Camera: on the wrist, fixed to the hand. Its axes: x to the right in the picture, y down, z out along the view.
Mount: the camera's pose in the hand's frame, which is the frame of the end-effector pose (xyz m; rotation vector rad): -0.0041 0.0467 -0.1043 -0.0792 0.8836 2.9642
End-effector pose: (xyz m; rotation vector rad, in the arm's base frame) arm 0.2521 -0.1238 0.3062 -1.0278 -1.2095 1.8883
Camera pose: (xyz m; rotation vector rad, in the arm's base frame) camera 0.3399 -0.1012 0.2365 1.5712 -1.0400 -0.4949
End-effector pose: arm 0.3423 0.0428 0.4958 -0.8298 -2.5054 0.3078
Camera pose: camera 0.4215 0.0835 0.5675 -2.6469 0.9594 0.3514
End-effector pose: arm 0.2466 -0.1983 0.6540 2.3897 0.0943 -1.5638
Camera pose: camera 0.3472 -0.2145 0.7059 0.4814 -1.7583 0.8578
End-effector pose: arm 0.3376 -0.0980 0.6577 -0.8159 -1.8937 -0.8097
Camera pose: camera 0.4252 -0.1552 0.7040 -1.5692 1.0329 0.7305
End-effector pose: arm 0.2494 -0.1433 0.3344 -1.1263 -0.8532 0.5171
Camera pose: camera 0.3336 -0.1881 0.2713 1.3783 -2.0077 -1.6131
